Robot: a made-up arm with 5 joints.
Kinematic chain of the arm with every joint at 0, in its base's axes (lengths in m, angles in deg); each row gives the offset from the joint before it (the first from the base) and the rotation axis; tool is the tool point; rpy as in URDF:
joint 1: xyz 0.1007 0 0.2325 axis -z
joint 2: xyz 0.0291 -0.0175 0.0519 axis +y
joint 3: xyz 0.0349 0 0.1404 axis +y
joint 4: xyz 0.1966 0 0.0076 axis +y
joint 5: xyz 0.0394 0.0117 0 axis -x
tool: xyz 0 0 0 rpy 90 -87.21 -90
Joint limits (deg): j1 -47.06..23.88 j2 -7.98..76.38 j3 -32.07..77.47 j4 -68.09..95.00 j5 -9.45..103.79
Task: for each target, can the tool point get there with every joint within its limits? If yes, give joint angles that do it. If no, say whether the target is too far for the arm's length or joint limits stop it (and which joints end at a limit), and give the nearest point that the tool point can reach.
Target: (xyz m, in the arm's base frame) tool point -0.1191 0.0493 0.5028
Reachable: no: joint limits stop it (at a limit: joint 1, joint 2, joint 3) | nearest point 0.0781 0.0037 0.2222 | short by 0.346 m
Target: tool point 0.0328 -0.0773 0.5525
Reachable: no: joint limits stop it (at a limit: joint 1, joint 2, joint 3, joint 4) | nearest point 0.2607 -0.0772 0.5980 | short by 0.232 m
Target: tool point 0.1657 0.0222 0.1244
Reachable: yes | joints -23.70 53.29 60.69 8.44 13.05
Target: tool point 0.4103 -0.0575 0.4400
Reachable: yes | joints 9.47 10.67 -21.49 41.77 58.36
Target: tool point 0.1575 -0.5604 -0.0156
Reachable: no: too far | nearest point 0.3288 -0.1073 0.0607 | short by 0.490 m
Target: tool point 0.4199 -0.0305 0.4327
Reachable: yes | joints 4.42 11.35 -19.06 32.22 78.23
